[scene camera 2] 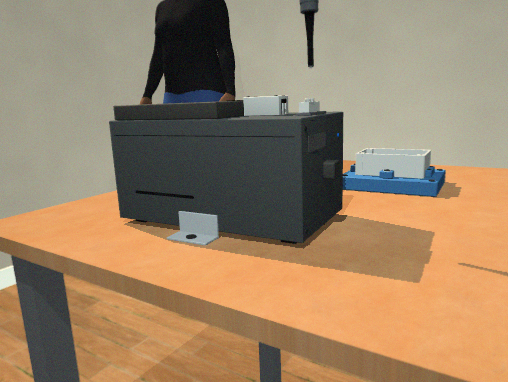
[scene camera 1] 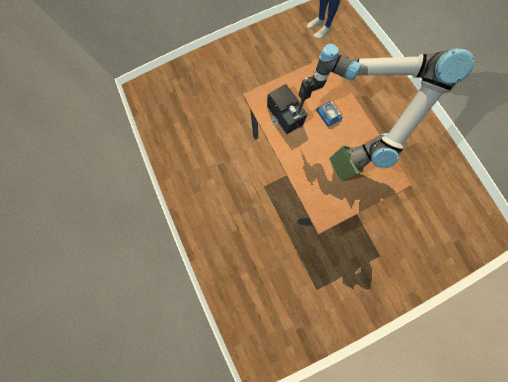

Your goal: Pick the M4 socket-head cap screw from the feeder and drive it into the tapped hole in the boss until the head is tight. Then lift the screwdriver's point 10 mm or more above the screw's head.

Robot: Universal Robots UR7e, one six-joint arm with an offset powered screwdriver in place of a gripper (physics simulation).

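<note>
The dark feeder (scene camera 1: 285,95) (scene camera 2: 210,170) stands on the table, with a light block (scene camera 2: 265,105) and a smaller light pick-up piece (scene camera 2: 309,106) on top. My screwdriver (scene camera 1: 299,114) (scene camera 2: 310,65) points down. In scene camera 2 its point is in the air above the smaller light piece, clearly apart from it. No screw shows on the point, so I take it as open. A light open-topped housing (scene camera 1: 330,111) (scene camera 2: 392,164) sits in a blue fixture (scene camera 1: 336,121) (scene camera 2: 400,185) beside the feeder. The boss, its tapped hole and the M4 screw cannot be made out.
A small grey bracket (scene camera 1: 274,121) (scene camera 2: 199,222) is at the feeder's long side. The arm's base is on a green block (scene camera 1: 344,164) on the wooden table (scene camera 1: 320,210) (scene camera 2: 350,295). A person (scene camera 1: 327,15) (scene camera 2: 192,50) stands beyond the table, behind the feeder in scene camera 2.
</note>
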